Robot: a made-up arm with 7 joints.
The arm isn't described. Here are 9 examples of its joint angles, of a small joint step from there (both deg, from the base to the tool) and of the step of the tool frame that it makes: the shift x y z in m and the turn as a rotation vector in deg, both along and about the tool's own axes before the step.
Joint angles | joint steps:
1: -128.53 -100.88 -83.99 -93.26 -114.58 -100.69 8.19 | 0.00 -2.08 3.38 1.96 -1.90 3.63 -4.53
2: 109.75 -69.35 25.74 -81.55 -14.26 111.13 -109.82 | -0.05 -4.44 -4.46 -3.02 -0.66 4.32 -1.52
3: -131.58 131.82 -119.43 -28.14 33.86 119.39 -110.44 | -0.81 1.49 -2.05 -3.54 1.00 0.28 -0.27
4: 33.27 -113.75 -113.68 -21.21 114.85 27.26 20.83 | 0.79 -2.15 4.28 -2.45 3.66 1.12 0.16
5: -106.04 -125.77 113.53 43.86 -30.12 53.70 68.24 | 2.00 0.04 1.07 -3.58 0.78 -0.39 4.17
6: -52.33 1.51 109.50 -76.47 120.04 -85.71 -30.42 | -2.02 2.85 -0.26 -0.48 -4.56 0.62 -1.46
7: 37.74 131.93 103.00 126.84 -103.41 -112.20 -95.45 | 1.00 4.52 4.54 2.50 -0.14 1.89 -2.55
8: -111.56 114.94 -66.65 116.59 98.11 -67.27 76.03 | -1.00 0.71 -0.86 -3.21 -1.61 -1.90 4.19
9: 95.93 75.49 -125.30 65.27 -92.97 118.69 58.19 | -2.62 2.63 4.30 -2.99 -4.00 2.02 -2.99
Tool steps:
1: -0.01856 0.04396 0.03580 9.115 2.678 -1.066
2: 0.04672 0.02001 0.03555 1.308 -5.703 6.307
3: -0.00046 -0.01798 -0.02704 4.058 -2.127 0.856
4: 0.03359 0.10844 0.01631 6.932 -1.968 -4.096
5: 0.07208 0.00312 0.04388 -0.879 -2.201 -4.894
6: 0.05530 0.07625 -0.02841 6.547 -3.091 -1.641
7: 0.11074 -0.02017 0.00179 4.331 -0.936 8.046
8: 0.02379 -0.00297 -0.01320 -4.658 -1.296 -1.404
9: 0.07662 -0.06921 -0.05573 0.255 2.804 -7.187
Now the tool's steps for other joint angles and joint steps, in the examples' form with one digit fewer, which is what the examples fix.
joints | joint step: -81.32 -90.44 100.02 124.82 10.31 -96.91 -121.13 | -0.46 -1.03 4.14 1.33 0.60 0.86 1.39
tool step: -0.0443 0.0074 -0.0252 0.04 -3.44 -2.71
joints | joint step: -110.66 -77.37 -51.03 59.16 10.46 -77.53 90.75 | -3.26 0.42 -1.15 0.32 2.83 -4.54 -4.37
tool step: 0.0185 0.0175 -0.0592 -0.95 -3.04 -0.07
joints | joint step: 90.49 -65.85 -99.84 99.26 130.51 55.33 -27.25 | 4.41 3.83 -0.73 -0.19 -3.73 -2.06 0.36
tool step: -0.0612 -0.0435 0.0331 -6.16 4.39 -4.24
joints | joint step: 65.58 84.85 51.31 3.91 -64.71 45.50 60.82 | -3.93 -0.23 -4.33 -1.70 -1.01 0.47 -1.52
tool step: -0.0226 0.0582 0.0509 7.31 -0.06 1.10
